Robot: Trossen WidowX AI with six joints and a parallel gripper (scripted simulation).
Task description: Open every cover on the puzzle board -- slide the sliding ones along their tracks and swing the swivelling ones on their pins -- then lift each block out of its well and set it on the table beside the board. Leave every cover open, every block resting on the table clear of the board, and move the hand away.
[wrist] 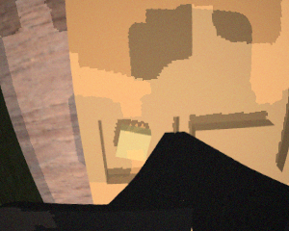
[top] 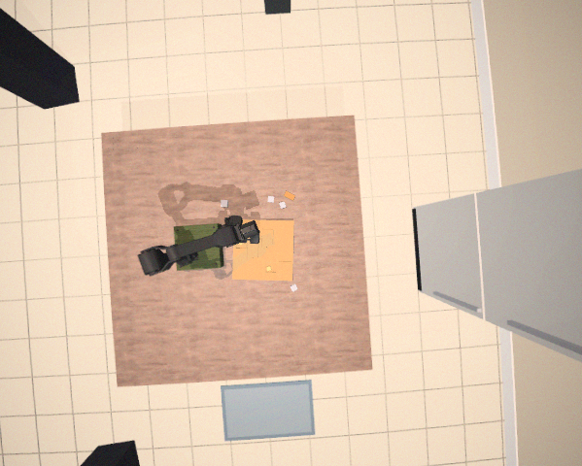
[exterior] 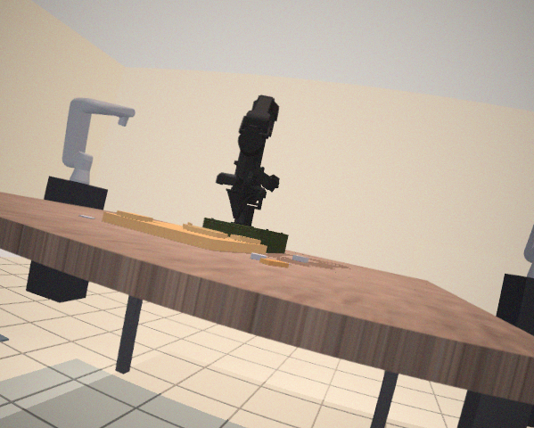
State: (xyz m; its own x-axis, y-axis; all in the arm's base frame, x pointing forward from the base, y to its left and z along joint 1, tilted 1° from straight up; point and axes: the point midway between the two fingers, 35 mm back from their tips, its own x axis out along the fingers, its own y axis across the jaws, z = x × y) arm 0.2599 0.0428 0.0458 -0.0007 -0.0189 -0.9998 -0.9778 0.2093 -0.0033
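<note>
The puzzle board is 8 cm ahead of my gripper tip, 8 cm to the right of it and 5 cm below it.
</note>
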